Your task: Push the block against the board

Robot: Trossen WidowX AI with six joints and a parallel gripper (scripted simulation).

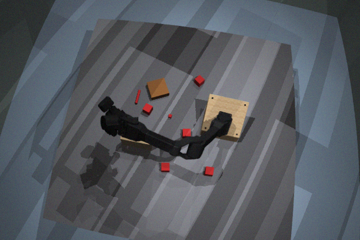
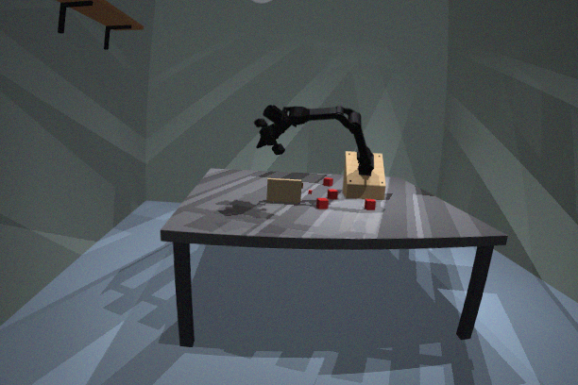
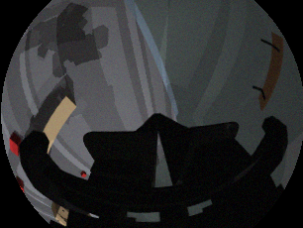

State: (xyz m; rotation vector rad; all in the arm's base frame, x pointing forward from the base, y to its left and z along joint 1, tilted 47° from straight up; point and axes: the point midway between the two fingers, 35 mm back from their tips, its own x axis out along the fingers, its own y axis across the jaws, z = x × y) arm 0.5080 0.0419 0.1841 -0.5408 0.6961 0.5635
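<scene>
Right now my gripper tip is 180 mm above the light tan board, 140 mm past it and 50 mm to the right of it. Round my gripper tip: thin red stick 220 mm below, 210 mm to the right, 60 mm behind; square block 280 mm to the right, 210 mm below, 150 mm behind; tiny red piece 260 mm behind, 220 mm below, 150 mm to the right.
</scene>
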